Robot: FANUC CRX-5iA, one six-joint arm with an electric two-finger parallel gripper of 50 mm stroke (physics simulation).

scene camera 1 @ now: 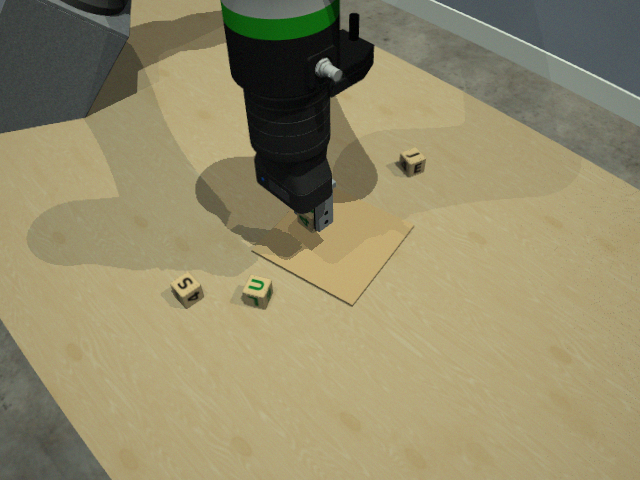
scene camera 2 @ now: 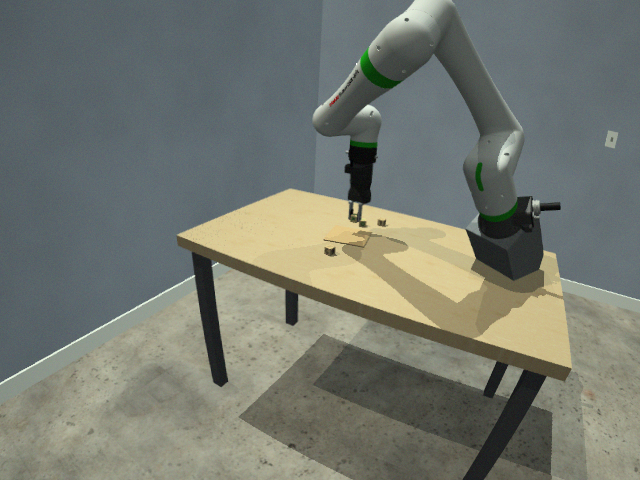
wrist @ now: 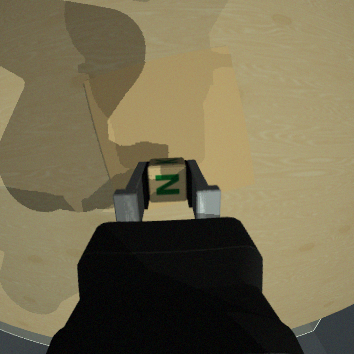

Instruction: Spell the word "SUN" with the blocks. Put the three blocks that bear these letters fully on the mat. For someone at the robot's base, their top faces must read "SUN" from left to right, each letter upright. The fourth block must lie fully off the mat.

Scene:
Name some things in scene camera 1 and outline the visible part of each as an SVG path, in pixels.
My gripper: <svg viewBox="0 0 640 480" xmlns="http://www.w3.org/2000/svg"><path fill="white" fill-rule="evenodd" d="M245 104L250 143L256 152L254 163L257 182L294 210L296 215L297 213L305 214L314 209L314 229L318 232L322 231L333 223L333 189L336 187L336 181L332 179L332 172L326 158L327 146L330 140L330 99L326 107L318 114L301 121L286 123L272 122L259 118L251 113Z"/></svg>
A mat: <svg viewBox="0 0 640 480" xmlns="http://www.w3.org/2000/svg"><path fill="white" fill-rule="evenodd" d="M334 188L333 223L320 232L311 233L298 223L297 215L291 209L252 249L252 252L353 307L414 228L414 225Z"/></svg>

